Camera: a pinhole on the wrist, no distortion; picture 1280 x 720 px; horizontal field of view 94.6 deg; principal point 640.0 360.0 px. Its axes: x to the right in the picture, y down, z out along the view. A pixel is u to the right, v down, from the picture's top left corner.
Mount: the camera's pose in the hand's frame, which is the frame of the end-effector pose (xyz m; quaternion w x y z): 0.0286 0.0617 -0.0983 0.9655 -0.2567 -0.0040 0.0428
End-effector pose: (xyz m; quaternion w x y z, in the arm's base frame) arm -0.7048 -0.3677 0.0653 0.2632 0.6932 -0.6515 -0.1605
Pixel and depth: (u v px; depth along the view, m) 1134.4 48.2 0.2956
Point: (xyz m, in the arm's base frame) -0.8854 -0.6806 -0.0351
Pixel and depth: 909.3 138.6 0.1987
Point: -0.8397 -0.5036 0.0500
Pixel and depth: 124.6 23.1 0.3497
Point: -0.9361 -0.1498 -0.1961
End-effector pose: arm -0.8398 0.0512 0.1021 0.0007 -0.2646 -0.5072 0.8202
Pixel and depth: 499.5 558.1 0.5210
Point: -0.7267 -0.4296 -0.1342
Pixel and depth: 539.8 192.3 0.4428
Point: -0.9051 -0.3334 0.1061
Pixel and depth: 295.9 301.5 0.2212
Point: -0.7583 -0.1342 0.0665
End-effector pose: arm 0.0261 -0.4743 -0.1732 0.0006 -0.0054 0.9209 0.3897
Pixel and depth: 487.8 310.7 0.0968
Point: 0.0236 -0.4114 -0.0941
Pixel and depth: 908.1 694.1 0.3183
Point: -0.1268 -0.1439 0.0437
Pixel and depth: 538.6 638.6 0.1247
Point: 0.0255 -0.3678 -0.0362
